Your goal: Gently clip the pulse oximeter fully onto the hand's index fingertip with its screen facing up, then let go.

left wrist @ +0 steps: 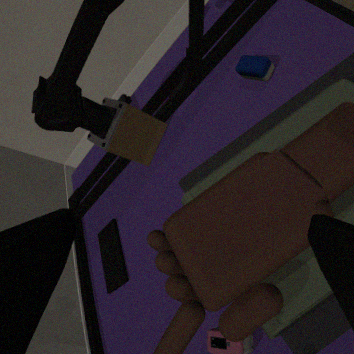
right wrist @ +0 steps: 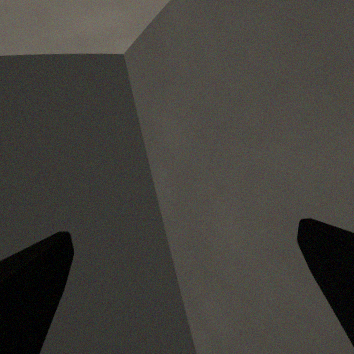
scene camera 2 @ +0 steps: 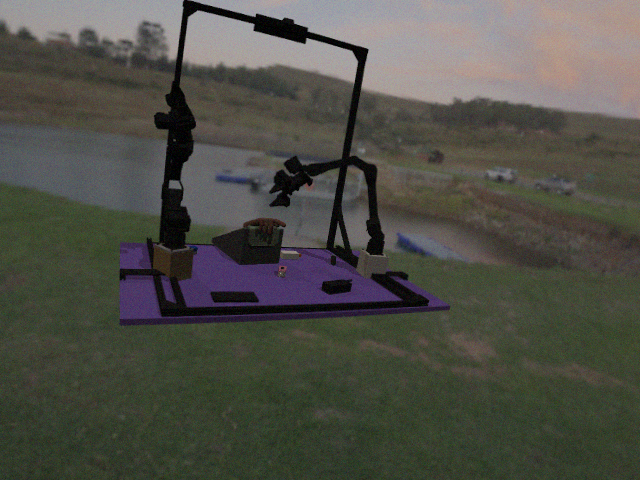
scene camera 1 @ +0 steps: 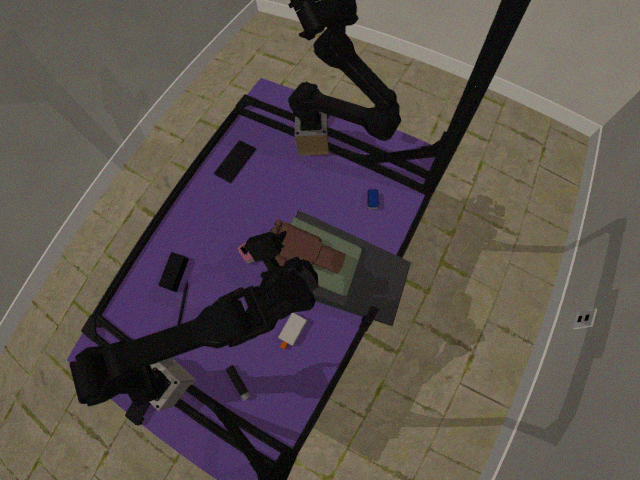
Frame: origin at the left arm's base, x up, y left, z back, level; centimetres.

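Where they show: left gripper, fingertip midpoint: [left wrist: 194, 223] [scene camera 2: 269, 199] [scene camera 1: 294, 248]; right gripper, fingertip midpoint: [right wrist: 186, 236] [scene camera 2: 177, 88]; left arm's base at its link origin: [scene camera 2: 374, 252] [scene camera 1: 156, 384]; right arm's base at its link origin: [left wrist: 103, 121] [scene camera 2: 174, 246] [scene camera 1: 310, 122].
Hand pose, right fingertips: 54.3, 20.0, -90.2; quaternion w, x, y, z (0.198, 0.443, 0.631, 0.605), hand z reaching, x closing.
Note:
Each offset is from my right fingertips to the top centre of the thing, as dx, dy, dz. "*": to the spot under its first point.
The pink pulse oximeter @(-61.4, -14.1, +47.0) [scene camera 1: 244, 252] [scene camera 2: 282, 271] [left wrist: 233, 347] lies on the purple mat near the hand, its dark screen visible in the left wrist view. The brown hand [scene camera 1: 302, 244] [scene camera 2: 264, 223] [left wrist: 240, 225] rests palm down on a green pad on a grey wedge. Its index finger [left wrist: 177, 327] extends outward and is cut off by the lower edge of the left wrist view. My left gripper [scene camera 2: 271, 198] [left wrist: 194, 223] is open and empty, above the hand, hiding part of it in scene camera 1. My right gripper [right wrist: 186, 236] is open and empty, raised away from the mat and facing the walls.
A blue block @(-61.5, -34.8, +11.1) [scene camera 1: 372, 197] [left wrist: 254, 66], a white box @(-62.0, -38.8, +57.3) [scene camera 1: 293, 329] [scene camera 2: 289, 254] with an orange end, a black box @(-61.3, +1.1, +65.3) [scene camera 1: 173, 271] [scene camera 2: 336, 286], a flat black slab @(-64.0, +11.2, +24.6) [scene camera 1: 235, 161] [scene camera 2: 234, 296] [left wrist: 113, 256] and a dark cylinder @(-62.1, -35.5, +77.5) [scene camera 1: 237, 381] lie around the wedge @(* -59.3, -50.3, +31.8) [scene camera 1: 379, 279].

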